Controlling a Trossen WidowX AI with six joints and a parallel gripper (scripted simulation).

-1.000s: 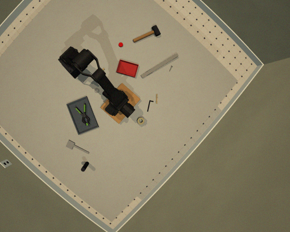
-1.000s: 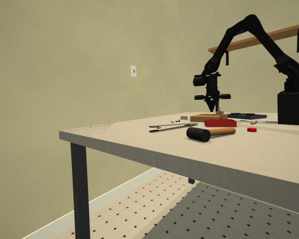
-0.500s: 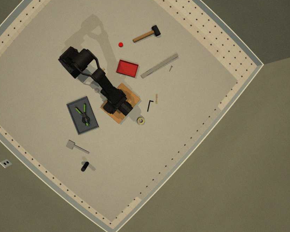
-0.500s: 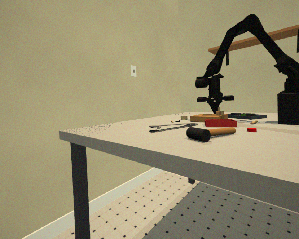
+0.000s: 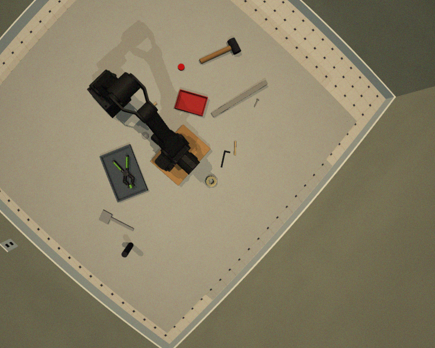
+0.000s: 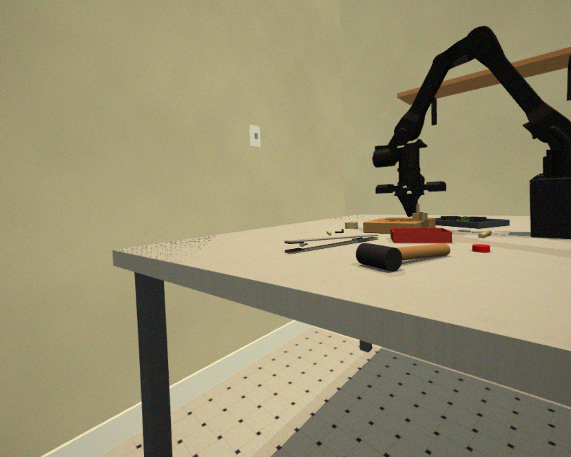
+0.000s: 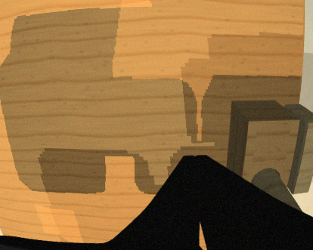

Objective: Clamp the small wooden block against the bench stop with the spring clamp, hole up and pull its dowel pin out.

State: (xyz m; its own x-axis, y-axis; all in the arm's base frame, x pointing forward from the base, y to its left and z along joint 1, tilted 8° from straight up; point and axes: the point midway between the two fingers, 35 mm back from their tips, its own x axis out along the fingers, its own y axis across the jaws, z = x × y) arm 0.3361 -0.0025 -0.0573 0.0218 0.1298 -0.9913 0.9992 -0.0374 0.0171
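The dowel pin is 2 cm behind my hand and 2 cm below it. From my hand the other things lie so: small wooden block 2 cm behind, 3 cm below; then wooden board 3 cm ahead, 1 cm to the right, 6 cm below; then bench stop 4 cm behind, 3 cm below.
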